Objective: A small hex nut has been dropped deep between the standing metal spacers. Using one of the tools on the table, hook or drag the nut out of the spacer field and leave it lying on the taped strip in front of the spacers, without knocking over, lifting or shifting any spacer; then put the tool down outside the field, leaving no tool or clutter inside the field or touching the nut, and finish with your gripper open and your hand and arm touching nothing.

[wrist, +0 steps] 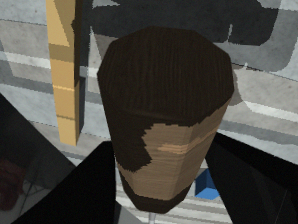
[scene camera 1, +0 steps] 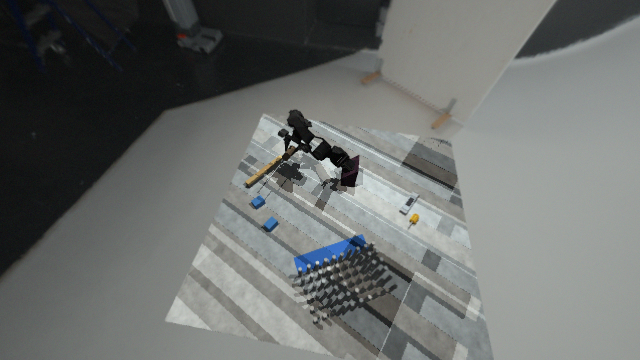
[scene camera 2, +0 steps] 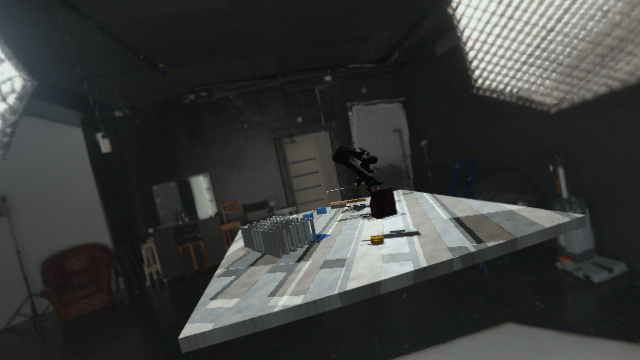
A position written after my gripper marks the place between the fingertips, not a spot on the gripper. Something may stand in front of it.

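There's a blue taped strip [scene camera 1: 343, 246] here, and my gripper [wrist: 159, 145] is in view as well.
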